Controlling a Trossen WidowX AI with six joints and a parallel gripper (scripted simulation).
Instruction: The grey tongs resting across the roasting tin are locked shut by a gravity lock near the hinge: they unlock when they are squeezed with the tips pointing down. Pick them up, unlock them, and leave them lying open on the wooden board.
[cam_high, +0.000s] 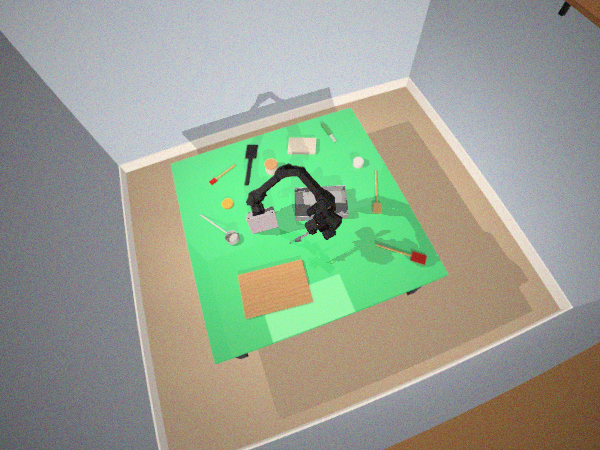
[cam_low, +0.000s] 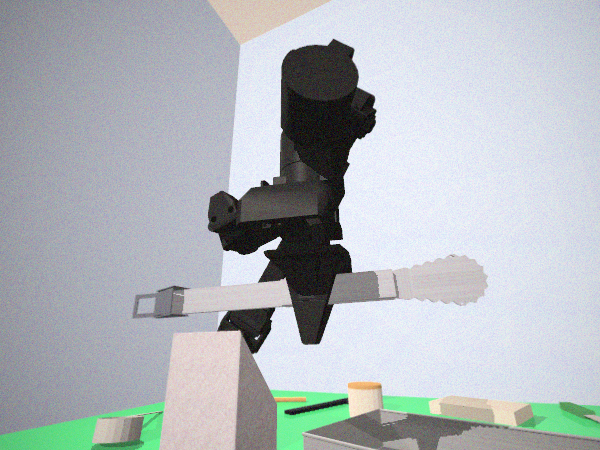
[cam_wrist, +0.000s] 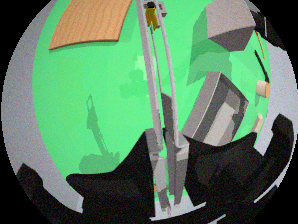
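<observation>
My gripper tip is now 31 cm past the wooden board, 19 cm to the left of it and 15 cm above it. From my gripper tip the other things lie so: roasting tin (7 cm ahead, 22 cm to the left, 13 cm below); red spatula (43 cm ahead, 21 cm to the right, 15 cm below); beige block (8 cm ahead, 67 cm to the left, 15 cm below).
</observation>
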